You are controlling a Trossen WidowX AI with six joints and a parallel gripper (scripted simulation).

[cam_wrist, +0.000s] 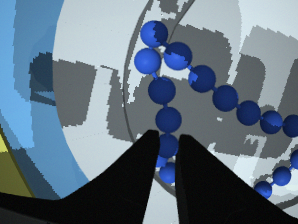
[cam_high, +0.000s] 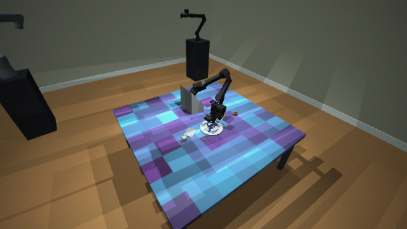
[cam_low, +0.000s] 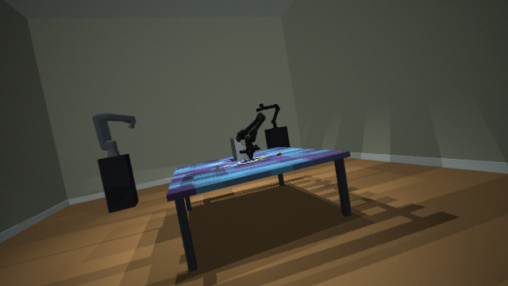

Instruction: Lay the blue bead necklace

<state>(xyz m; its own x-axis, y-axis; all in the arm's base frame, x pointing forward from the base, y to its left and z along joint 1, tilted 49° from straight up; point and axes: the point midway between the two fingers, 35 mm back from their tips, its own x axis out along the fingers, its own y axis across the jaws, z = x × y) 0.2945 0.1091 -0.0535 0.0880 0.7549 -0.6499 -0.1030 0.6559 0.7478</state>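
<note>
The round white bead board is 5 cm to the right of my gripper tip, 3 cm ahead of it and 1 cm below it. From my gripper tip the other things lie so: cream cube: 32 cm to the right, 2 cm ahead; then yellow patch: 12 cm to the left, 7 cm behind, 1 cm below; then flat grey square: 23 cm to the right, 3 cm behind, 1 cm below.
</note>
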